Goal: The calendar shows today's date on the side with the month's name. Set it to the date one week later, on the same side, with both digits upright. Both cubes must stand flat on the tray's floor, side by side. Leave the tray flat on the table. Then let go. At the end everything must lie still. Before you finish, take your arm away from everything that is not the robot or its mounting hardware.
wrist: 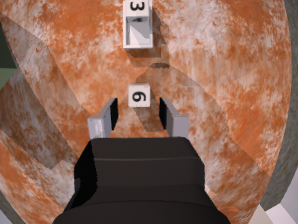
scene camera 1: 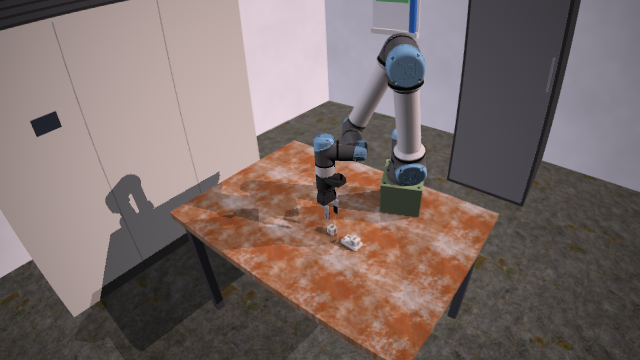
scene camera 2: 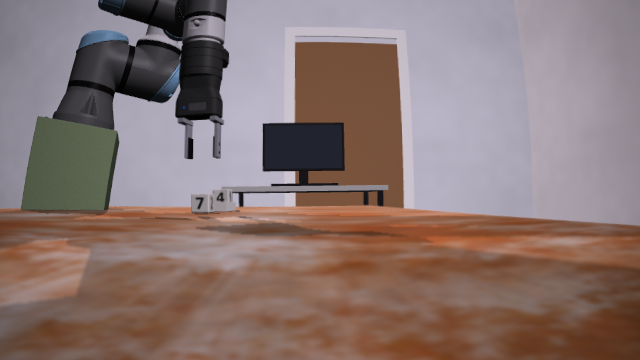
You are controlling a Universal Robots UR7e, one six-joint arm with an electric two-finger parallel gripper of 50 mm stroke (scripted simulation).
Observation:
In view: my gripper (scene camera 2: 202,158).
My gripper also shows in the wrist view (wrist: 138,107).

